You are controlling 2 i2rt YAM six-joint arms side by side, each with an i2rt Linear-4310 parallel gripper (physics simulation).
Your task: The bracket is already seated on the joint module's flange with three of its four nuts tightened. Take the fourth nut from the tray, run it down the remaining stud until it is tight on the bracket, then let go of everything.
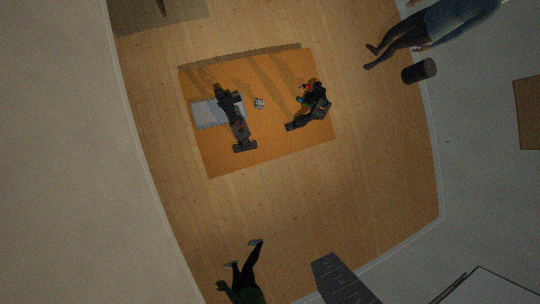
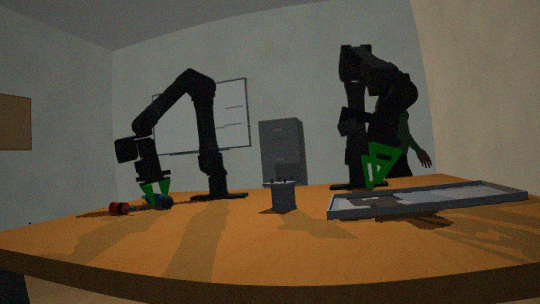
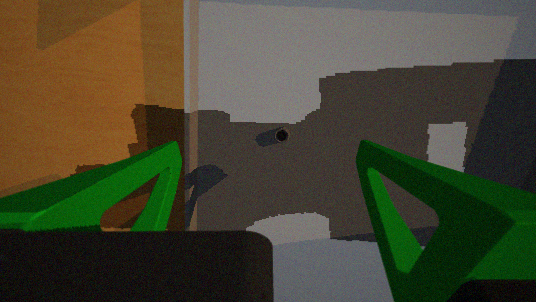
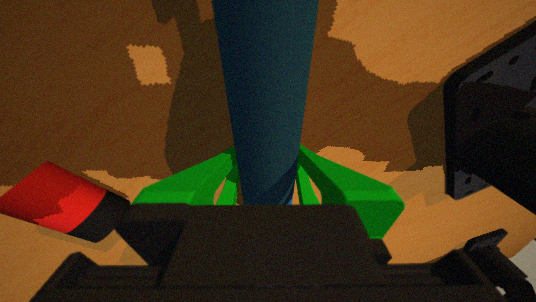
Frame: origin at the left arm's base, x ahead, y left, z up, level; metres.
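Where they show: left gripper, fingertip midpoint: (image 2: 372, 185) (image 3: 268, 150); right gripper, fingertip midpoint: (image 1: 303, 102) (image 4: 267, 150); left arm's base, origin of the base link: (image 1: 245, 146) (image 2: 359, 186) (image 4: 475, 247); right arm's base, origin of the base link: (image 1: 295, 124) (image 2: 219, 197) (image 4: 483, 136).
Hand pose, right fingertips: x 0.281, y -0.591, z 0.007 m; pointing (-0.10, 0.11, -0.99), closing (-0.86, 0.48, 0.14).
Things, the pixels of their centre, and the offset from my right fingertips. Level surfaces: height alone.
- bracket, body centre: (image 2: 281, 175) dx +0.031, dy +0.408, dz +0.075 m
- tray, body centre: (image 3: 316, 280) (image 2: 419, 197) (image 1: 219, 111) dx +0.045, dy +0.735, dz +0.001 m
- small dark-holed nut, body centre: (image 3: 282, 135) dx +0.091, dy +0.624, dz +0.000 m
- blue cylindrical tool, body centre: (image 4: 267, 102) (image 2: 154, 199) dx -0.020, dy -0.039, dz +0.013 m
- black tool, body centre: (image 4: 101, 215) (image 2: 123, 208) (image 1: 304, 86) dx +0.135, dy -0.029, dz +0.010 m
- table, its level: dz -0.007 m
The joint module (image 1: 259, 103) (image 2: 284, 198) stands upright mid-table, the bracket (image 2: 280, 184) on its top. Small dark nuts or studs show on the bracket, too small to tell apart. The tray (image 1: 202, 114) (image 2: 480, 201) (image 3: 193, 75) holds a small dark-holed nut (image 3: 282, 135) near one wall. My left gripper (image 2: 370, 185) (image 3: 268, 150) is open and empty above the tray, the nut between its fingers' lines but below them. My right gripper (image 2: 157, 198) (image 4: 267, 150) is shut on a blue cylindrical tool (image 2: 163, 201) (image 4: 265, 90), held lying over, low by the tabletop; whether it touches is unclear.
A red and black tool (image 1: 305, 86) (image 2: 119, 208) (image 4: 55, 200) lies on the table (image 2: 240, 250) beside my right gripper. The joint module stands between the arms. A cabinet (image 2: 282, 145) and a whiteboard (image 2: 232, 115) are behind. Two people (image 1: 460, 20) (image 1: 245, 285) are near the table.
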